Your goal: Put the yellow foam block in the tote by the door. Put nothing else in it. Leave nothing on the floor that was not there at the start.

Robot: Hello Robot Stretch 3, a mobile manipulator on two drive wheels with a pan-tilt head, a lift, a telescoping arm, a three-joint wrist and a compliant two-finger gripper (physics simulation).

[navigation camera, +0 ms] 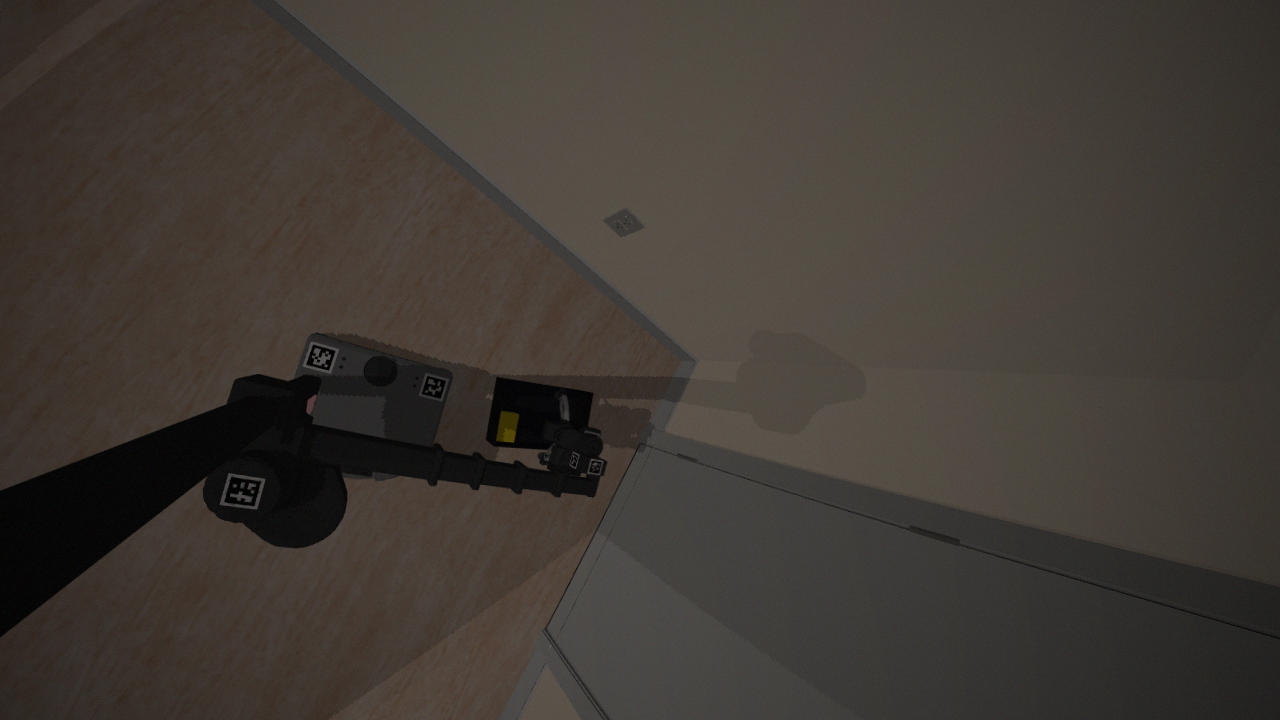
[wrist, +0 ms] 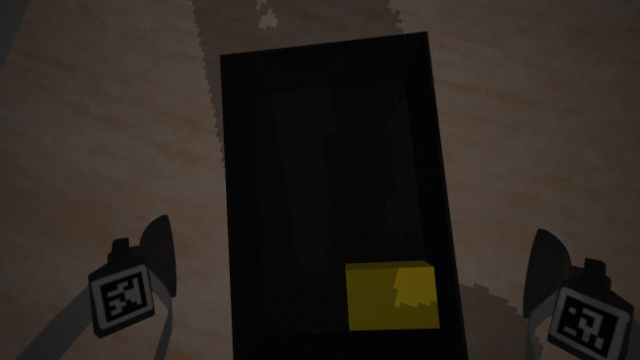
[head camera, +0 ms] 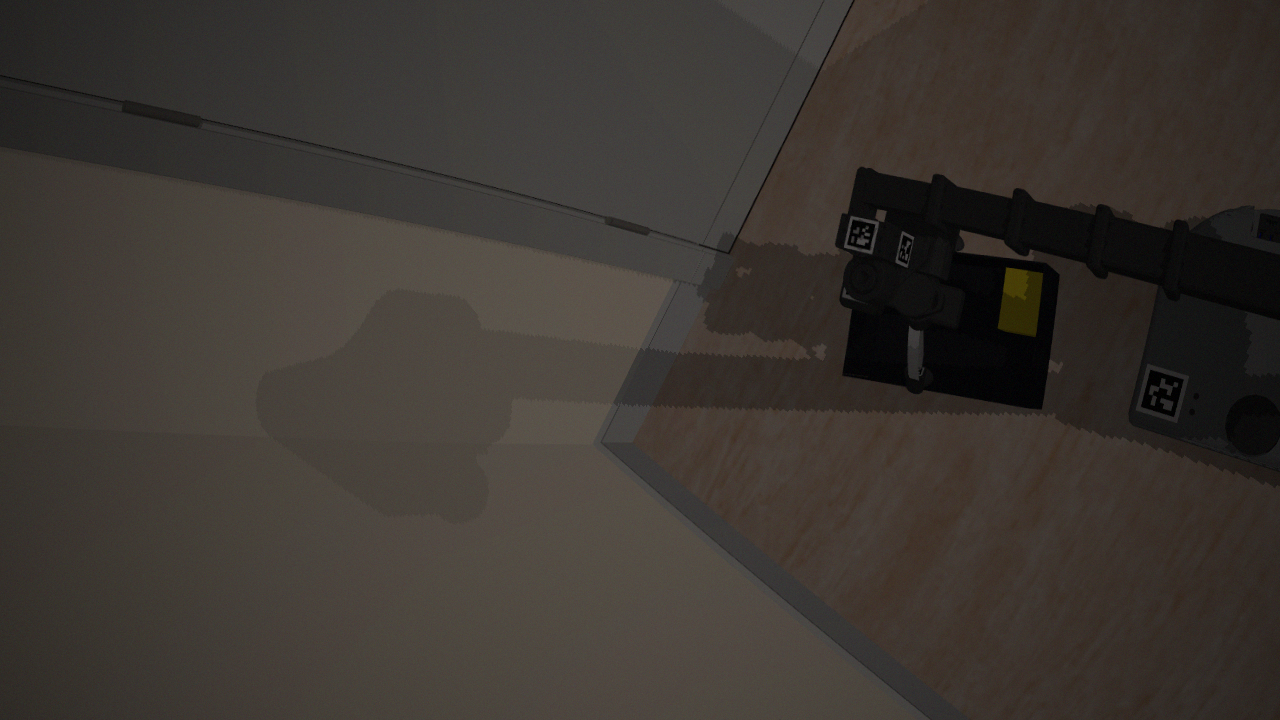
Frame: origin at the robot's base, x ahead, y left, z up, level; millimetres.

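Where they show: gripper, between the fingertips: (wrist: pixel 343 250); robot's base, origin of its link: (navigation camera: pixel 380 369) (head camera: pixel 1250 422).
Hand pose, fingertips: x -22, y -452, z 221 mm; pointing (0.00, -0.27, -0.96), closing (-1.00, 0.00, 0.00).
Things, the pixels of their centre, and the offset from my fingertips.
- yellow foam block, middle of its body: (wrist: pixel 388 293) (head camera: pixel 1023 302) (navigation camera: pixel 505 426) dx -50, dy +64, dz -195 mm
- black tote, middle of its body: (wrist: pixel 335 201) (head camera: pixel 953 324) (navigation camera: pixel 540 415) dx +9, dy -32, dz -171 mm
The yellow foam block (head camera: pixel 1020 308) (navigation camera: pixel 507 427) (wrist: pixel 392 300) lies inside the black tote (head camera: pixel 1029 389) (navigation camera: pixel 528 394) (wrist: pixel 242 175), at the end nearer my base. In the wrist view it sits in the lower right part of the tote, close to the right wall. The tote stands on the floor near the door. My gripper (wrist: pixel 343 250) is open, its two fingers wide apart on either side of the tote in the wrist view, with the block apart from both fingers. In the head view the wrist hangs over the tote's far end and hides part of it.
The grey door (head camera: pixel 402 89) (navigation camera: pixel 895 608) and the beige wall (head camera: pixel 358 582) (navigation camera: pixel 984 179) meet the floor just past the tote. My base (head camera: pixel 1194 331) (navigation camera: pixel 380 407) stands on the tote's other side. My extended arm (head camera: pixel 1056 223) (navigation camera: pixel 456 470) runs along one side of the tote.
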